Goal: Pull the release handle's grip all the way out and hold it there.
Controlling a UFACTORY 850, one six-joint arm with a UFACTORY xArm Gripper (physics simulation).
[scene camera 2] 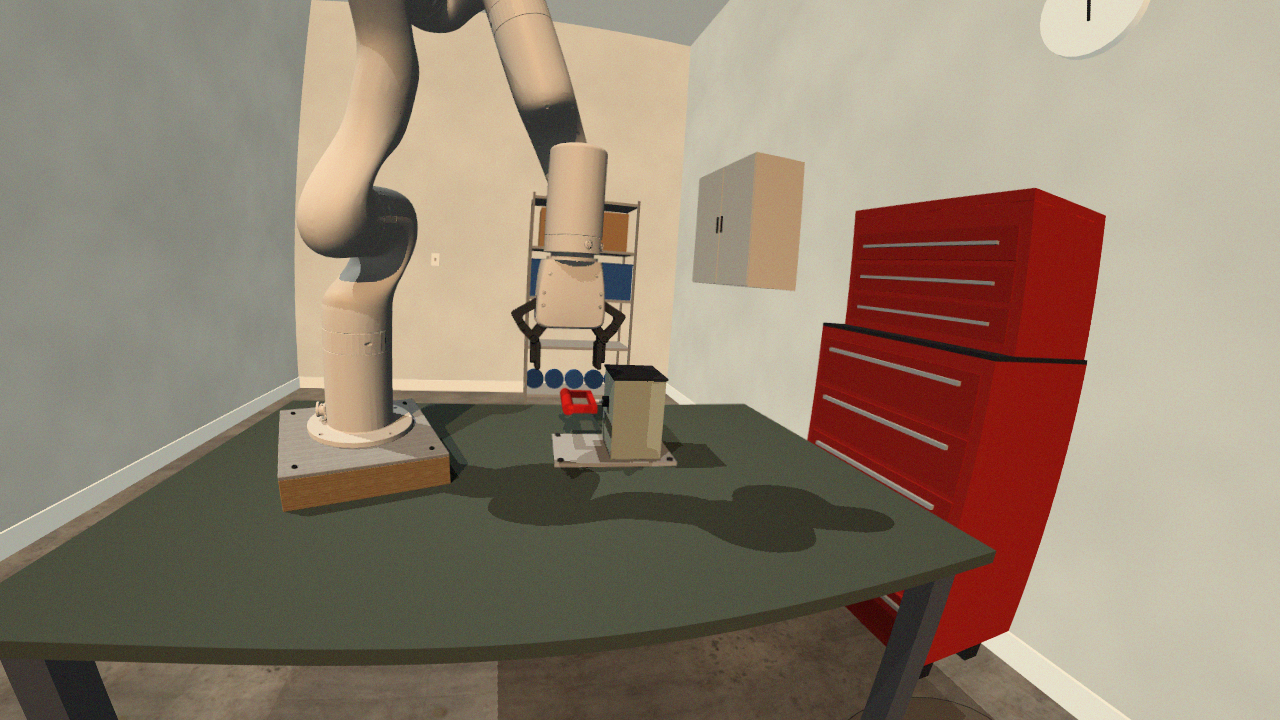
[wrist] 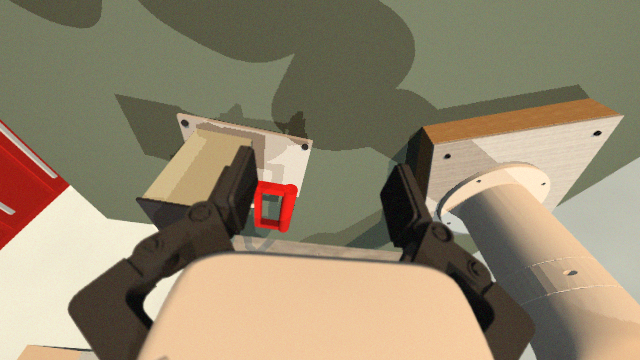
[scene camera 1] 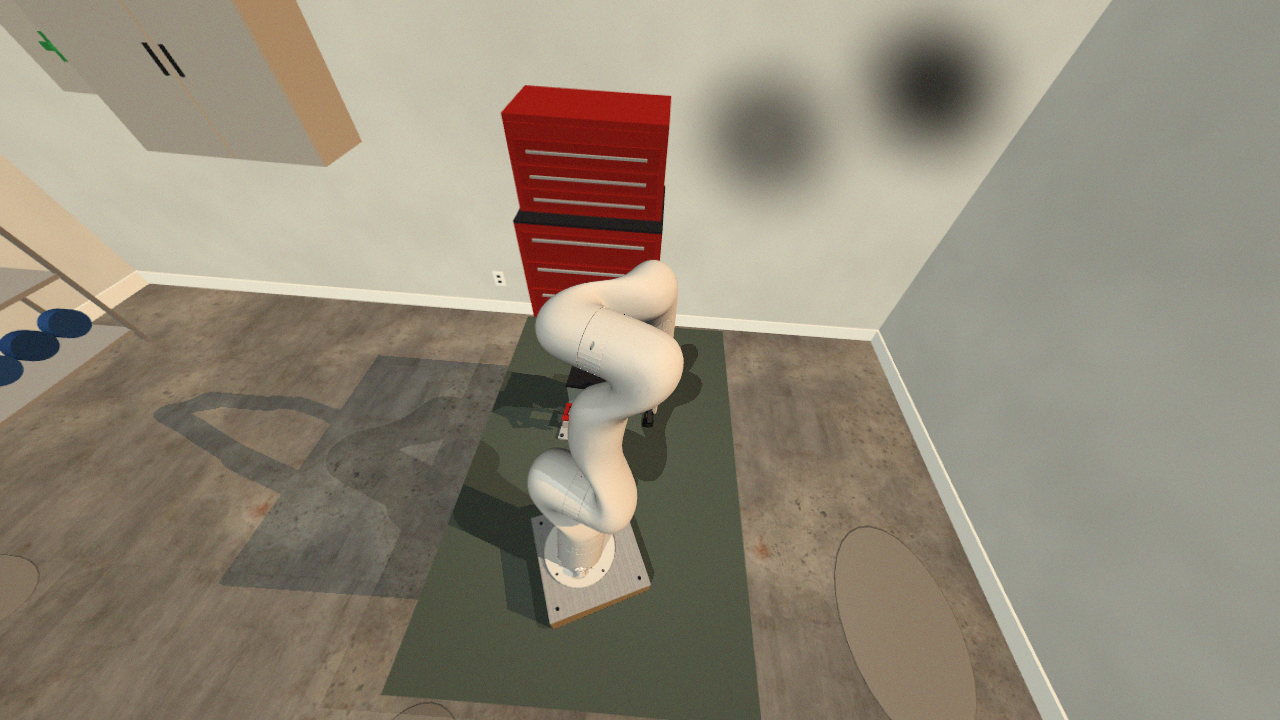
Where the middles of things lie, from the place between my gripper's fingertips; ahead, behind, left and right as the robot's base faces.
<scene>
The pale base plate point(scene camera 2: 569, 450) lies 160 mm ahead of my hand, 190 mm to the left of it and 210 mm below it.
</scene>
